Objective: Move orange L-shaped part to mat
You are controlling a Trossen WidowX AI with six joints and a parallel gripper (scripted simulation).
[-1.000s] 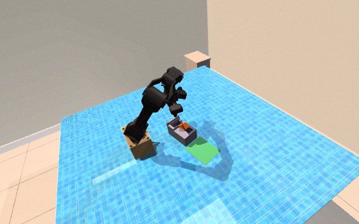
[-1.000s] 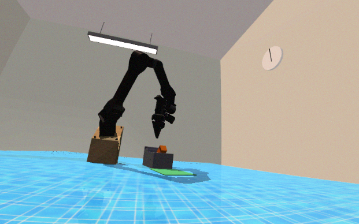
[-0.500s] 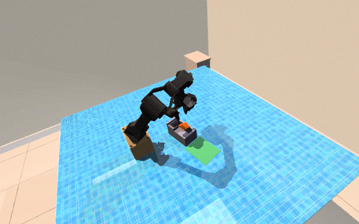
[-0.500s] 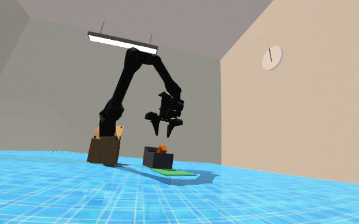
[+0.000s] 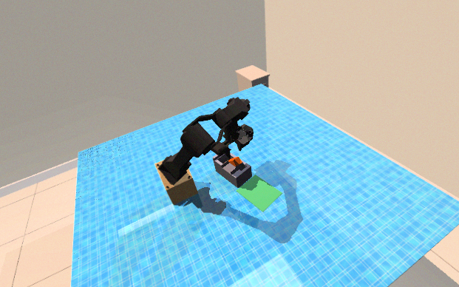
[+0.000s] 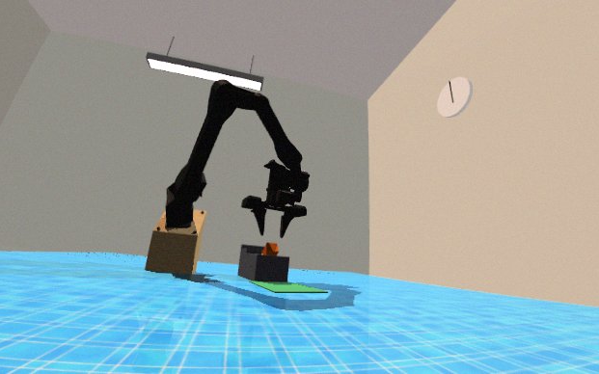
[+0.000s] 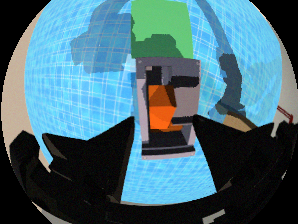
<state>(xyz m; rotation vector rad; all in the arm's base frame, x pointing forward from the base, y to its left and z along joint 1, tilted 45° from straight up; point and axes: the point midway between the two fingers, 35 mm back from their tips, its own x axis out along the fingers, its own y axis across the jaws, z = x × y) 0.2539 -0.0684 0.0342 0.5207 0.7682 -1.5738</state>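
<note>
Right now the orange L-shaped part is 8 cm below my gripper tip, 3 cm to the left of it and 2 cm behind it. From my gripper tip the other things lie so: green mat: 14 cm to the right, 13 cm below.
</note>
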